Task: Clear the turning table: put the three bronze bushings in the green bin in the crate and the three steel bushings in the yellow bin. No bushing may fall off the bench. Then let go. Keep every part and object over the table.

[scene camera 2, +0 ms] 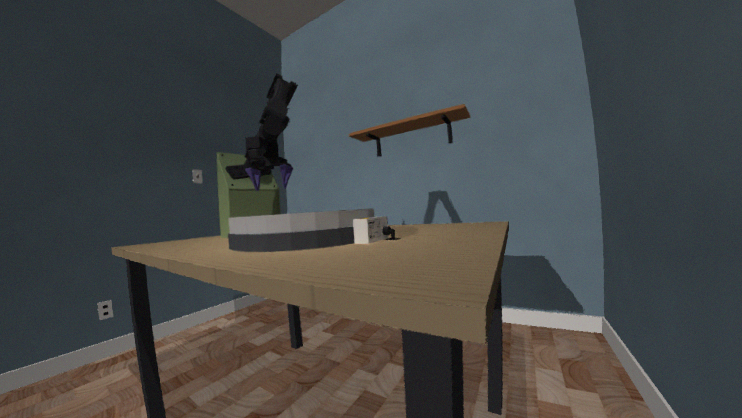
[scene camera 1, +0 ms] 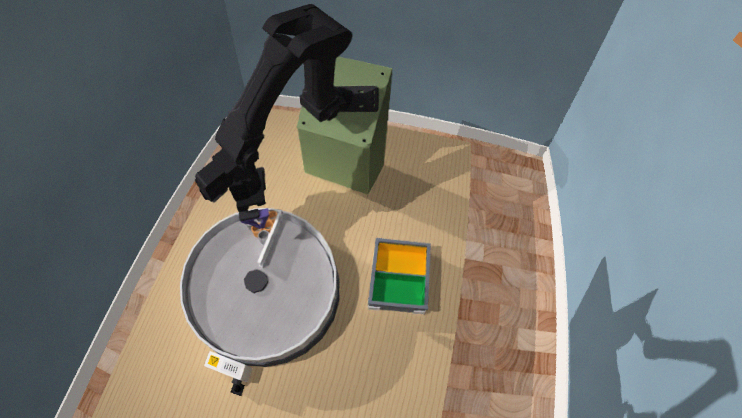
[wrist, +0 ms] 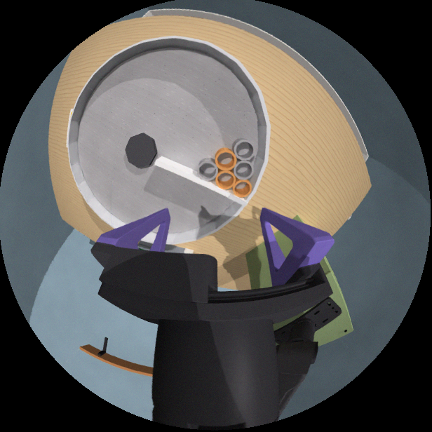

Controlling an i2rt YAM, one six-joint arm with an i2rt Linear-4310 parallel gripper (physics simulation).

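Frame: origin at the arm's base, x back, y right, z up, level; metres.
Where they show: gripper, between the fingertips: (scene camera 2: 271, 189) (scene camera 1: 259, 211); arm's base, origin of its link: (scene camera 1: 342, 99).
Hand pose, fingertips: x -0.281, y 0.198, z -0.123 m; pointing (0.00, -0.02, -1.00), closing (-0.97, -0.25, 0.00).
Note:
Each offset is from my fingertips to the top centre of the thing. "spot": to the spot under its first point.
Three bronze bushings (wrist: 217, 159) (wrist: 217, 180) (wrist: 234, 189) and three steel bushings (wrist: 235, 150) (wrist: 251, 170) (wrist: 199, 170) stand in a tight cluster on the turning table (scene camera 1: 223, 316) (scene camera 2: 290, 223) (wrist: 165, 65), between its rim and a white bar @[spot: dx -0.040, dy -0.008, dz -0.088 m] (scene camera 1: 268, 243) (wrist: 200, 180). In scene camera 1 the gripper partly hides them. The crate @[dx -0.104, dy -0.351, dz -0.117 m] (scene camera 1: 371, 290) holds the yellow bin @[spot: dx -0.042, dy -0.358, dz -0.161 m] (scene camera 1: 400, 258) and the green bin @[spot: dx -0.134, dy -0.351, dz -0.161 m] (scene camera 1: 399, 289), both empty. My gripper (scene camera 1: 255, 219) (scene camera 2: 271, 187) (wrist: 214, 212) is open and empty, above the rim side of the turning table near the cluster.
A dark hub @[dx -0.139, dy +0.020, dz -0.106 m] (scene camera 1: 255, 280) (wrist: 141, 150) stands at the turning table's centre. The green pedestal (scene camera 1: 332, 155) (scene camera 2: 254, 202) carries the arm at the back. A white box @[spot: dx -0.366, dy +0.073, dz -0.109 m] (scene camera 1: 225, 365) (scene camera 2: 363, 231) sits against the turning table's front. A wall shelf (scene camera 2: 410, 124) hangs beyond the bench.

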